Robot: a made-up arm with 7 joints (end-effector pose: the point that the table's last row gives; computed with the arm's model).
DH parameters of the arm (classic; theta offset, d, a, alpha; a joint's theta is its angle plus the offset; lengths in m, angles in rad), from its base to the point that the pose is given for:
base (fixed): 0 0 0 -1.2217
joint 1: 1.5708 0 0 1.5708
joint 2: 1.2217 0 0 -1.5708
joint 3: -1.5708 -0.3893 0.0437 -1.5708
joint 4: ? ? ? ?
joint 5: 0 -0.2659 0 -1.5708
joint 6: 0 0 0 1.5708
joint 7: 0 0 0 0
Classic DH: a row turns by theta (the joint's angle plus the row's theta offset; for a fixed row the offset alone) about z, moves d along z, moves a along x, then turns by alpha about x.
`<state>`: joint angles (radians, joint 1 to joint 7).
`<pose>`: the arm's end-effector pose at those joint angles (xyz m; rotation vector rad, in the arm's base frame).
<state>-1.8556 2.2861 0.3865 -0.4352 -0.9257 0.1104 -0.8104</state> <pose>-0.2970 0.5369 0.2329 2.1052 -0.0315 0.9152</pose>
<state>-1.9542 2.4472 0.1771 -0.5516 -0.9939 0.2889 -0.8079</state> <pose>-0.3745 0.4959 0.1955 1.9283 0.3299 1.0561</pose>
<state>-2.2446 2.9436 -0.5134 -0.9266 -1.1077 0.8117 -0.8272</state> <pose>-0.4651 0.4110 0.0355 1.2395 1.1973 1.2100</pose>
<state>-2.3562 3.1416 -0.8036 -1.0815 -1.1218 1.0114 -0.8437</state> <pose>-0.4440 0.4052 -0.0499 1.0013 1.4116 1.1241</pose>
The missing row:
joint 4: 0 0 -0.0322 1.5708
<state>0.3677 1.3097 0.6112 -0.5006 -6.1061 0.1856 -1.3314</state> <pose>0.0021 0.6452 -0.1062 1.3552 0.5222 -0.7837</pose>
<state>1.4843 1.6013 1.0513 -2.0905 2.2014 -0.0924 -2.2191</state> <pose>0.1620 0.3734 -0.0032 1.0228 -0.9321 -1.5343</pose>
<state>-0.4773 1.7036 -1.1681 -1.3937 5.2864 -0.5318 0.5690</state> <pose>0.2742 0.4676 -0.1219 0.4271 -0.2566 -2.1073</pose>
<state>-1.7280 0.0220 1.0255 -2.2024 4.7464 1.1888 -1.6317</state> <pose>0.2943 0.0672 0.2291 1.1920 -0.4189 0.3003</pose>
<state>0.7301 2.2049 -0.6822 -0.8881 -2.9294 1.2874 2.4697</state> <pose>0.1493 0.5975 0.1105 0.2386 -0.2363 -2.4162</pose>
